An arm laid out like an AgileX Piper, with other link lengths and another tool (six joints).
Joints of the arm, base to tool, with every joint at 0 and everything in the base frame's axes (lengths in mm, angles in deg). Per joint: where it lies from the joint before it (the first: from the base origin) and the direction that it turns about. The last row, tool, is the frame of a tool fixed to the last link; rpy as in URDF.
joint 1: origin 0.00 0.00 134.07 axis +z
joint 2: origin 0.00 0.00 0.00 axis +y
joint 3: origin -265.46 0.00 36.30 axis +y
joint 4: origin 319.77 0.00 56.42 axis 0.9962 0 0.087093
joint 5: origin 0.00 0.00 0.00 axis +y
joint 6: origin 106.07 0.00 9.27 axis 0.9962 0 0.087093
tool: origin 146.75 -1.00 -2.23 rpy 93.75 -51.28 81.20
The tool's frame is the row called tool.
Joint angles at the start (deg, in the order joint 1, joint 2, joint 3, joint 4, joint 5, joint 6): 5.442 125.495 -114.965 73.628 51.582 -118.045
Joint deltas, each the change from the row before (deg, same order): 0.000 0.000 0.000 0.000 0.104 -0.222; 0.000 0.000 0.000 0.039 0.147 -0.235; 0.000 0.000 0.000 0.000 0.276 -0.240; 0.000 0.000 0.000 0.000 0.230 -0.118; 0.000 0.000 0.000 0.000 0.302 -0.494; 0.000 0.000 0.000 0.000 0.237 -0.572; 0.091 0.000 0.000 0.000 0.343 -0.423; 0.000 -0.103 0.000 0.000 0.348 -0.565; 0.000 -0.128 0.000 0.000 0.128 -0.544; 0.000 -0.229 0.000 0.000 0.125 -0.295; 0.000 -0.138 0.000 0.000 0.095 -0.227; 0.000 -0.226 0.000 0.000 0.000 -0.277
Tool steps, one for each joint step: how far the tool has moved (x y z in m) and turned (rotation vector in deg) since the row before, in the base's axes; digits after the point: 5 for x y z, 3 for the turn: -0.00034 0.00023 -0.00001 -0.109 -0.149 0.161; -0.00049 0.00038 0.00009 -0.074 -0.143 0.202; -0.00097 0.00064 -0.00009 -0.106 -0.114 0.331; -0.00083 0.00053 -0.00009 -0.046 -0.029 0.253; -0.00102 0.00067 -0.00006 -0.232 -0.315 0.427; -0.00077 0.00051 -0.00002 -0.274 -0.398 0.387; -0.00159 0.00178 -0.00008 -0.189 -0.247 0.538; -0.00139 0.00074 0.00112 -0.247 -0.466 0.492; -0.00062 0.00023 0.00150 -0.247 -0.539 0.275; -0.00086 0.00022 0.00262 -0.115 -0.435 0.202; -0.00059 0.00017 0.00157 -0.093 -0.298 0.154; -0.00041 -0.00006 0.00263 -0.114 -0.454 0.076
